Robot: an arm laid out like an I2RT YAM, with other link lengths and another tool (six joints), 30 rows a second.
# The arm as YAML. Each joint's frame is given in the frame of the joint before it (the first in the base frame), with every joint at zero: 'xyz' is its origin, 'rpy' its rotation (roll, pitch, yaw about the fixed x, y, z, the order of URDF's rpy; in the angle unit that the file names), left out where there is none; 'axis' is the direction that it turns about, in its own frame. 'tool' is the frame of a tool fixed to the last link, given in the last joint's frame.
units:
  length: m
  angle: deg
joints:
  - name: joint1
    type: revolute
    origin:
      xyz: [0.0, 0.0, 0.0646]
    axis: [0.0, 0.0, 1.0]
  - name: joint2
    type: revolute
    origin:
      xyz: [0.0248, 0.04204, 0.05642]
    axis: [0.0, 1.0, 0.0]
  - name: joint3
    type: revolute
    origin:
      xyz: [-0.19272, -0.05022, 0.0]
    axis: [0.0, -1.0, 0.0]
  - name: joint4
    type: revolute
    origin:
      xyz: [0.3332, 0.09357, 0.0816]
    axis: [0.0, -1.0, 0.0]
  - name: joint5
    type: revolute
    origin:
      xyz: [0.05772, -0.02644, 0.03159]
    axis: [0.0, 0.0, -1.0]
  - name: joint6
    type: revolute
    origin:
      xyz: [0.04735, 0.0, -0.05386]
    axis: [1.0, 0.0, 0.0]
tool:
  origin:
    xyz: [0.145, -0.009, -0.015]
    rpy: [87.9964, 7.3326, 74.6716]
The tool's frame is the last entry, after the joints.
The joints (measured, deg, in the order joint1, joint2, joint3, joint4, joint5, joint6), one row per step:
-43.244, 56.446, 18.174, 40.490, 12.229, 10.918
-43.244, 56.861, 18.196, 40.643, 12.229, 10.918
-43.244, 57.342, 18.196, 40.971, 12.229, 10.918
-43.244, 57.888, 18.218, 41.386, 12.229, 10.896
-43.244, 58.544, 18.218, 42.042, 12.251, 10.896
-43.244, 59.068, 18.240, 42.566, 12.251, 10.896
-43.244, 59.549, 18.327, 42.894, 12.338, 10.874
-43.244, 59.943, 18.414, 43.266, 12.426, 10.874
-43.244, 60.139, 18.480, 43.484, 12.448, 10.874
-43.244, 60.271, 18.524, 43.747, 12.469, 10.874
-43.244, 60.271, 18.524, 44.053, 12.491, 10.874
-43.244, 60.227, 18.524, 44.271, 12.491, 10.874
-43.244, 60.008, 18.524, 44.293, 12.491, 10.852
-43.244, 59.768, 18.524, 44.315, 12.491, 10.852
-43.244, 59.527, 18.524, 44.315, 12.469, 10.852
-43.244, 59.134, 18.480, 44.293, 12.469, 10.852
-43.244, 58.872, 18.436, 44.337, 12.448, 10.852
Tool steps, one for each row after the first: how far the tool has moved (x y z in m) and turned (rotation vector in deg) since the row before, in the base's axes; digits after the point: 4 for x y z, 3 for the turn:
0.0000, 0.0000, -0.0024, 0.164, 0.175, 0.000
0.0000, 0.0000, -0.0024, 0.105, 0.111, 0.000
0.0001, -0.0001, -0.0023, 0.062, 0.098, -0.001
0.0000, -0.0001, -0.0024, 0.000, 0.000, -0.022
0.0001, -0.0001, -0.0017, -0.015, -0.016, 0.000
-0.0001, -0.0003, -0.0016, 0.035, 0.064, -0.088
0.0000, -0.0004, -0.0007, -0.043, -0.049, -0.088
0.0001, -0.0002, 0.0000, -0.060, -0.065, -0.022
0.0001, -0.0002, 0.0005, -0.119, -0.128, -0.021
0.0001, -0.0001, 0.0013, -0.209, -0.223, -0.022
0.0001, -0.0001, 0.0013, -0.179, -0.191, 0.000
0.0001, -0.0001, 0.0018, -0.177, -0.157, -0.001
0.0001, -0.0001, 0.0020, -0.179, -0.191, 0.000
0.0001, 0.0000, 0.0019, -0.166, -0.175, 0.022
0.0000, 0.0000, 0.0026, -0.224, -0.238, 0.000
0.0000, 0.0001, 0.0018, -0.181, -0.190, 0.021

